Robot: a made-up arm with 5 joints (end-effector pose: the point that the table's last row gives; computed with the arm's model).
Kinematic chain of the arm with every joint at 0, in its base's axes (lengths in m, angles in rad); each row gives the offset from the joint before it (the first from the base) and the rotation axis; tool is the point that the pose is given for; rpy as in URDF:
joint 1: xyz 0.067 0 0.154 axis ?
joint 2: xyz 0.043 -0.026 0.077 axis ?
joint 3: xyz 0.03 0 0.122 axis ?
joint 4: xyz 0.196 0 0.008 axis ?
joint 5: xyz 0.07 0.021 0 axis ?
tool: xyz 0 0 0 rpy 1.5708 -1.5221 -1.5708
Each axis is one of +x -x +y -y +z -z.
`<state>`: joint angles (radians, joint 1 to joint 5).
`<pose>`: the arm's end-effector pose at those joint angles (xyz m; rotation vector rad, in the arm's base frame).
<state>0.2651 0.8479 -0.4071 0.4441 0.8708</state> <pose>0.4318 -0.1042 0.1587 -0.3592 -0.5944 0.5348</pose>
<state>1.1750 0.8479 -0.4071 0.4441 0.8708</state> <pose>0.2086 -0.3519 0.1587 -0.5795 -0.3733 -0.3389</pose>
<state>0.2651 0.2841 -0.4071 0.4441 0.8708</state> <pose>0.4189 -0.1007 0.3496 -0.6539 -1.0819 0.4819</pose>
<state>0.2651 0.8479 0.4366 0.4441 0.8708</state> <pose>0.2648 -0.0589 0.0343 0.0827 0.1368 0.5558</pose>
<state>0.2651 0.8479 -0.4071 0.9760 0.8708</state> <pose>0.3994 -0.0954 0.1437 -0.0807 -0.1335 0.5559</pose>
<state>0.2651 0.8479 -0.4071 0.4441 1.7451</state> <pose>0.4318 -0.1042 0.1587 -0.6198 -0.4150 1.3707</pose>
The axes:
joint 1: -z
joint 2: +y
joint 3: +y
joint 4: +y
joint 5: -x

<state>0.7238 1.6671 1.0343 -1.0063 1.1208</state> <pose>0.0479 0.0102 0.0292 0.0977 0.0779 0.3479</pose>
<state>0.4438 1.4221 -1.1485 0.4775 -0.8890</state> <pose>0.4353 -0.1806 0.1264 0.2164 -0.8584 -1.2982</pose>
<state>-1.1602 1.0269 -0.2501 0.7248 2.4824</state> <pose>0.1966 0.2851 0.0669 0.0568 0.0768 -2.6879</pose>
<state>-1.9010 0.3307 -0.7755 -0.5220 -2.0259</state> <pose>-0.0334 0.3083 0.4858 2.3214 1.0284 -0.0686</pose>
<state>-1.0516 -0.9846 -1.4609 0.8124 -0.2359</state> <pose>-0.0289 -0.1778 0.5129 -1.9103 2.4206 0.0360</pose>
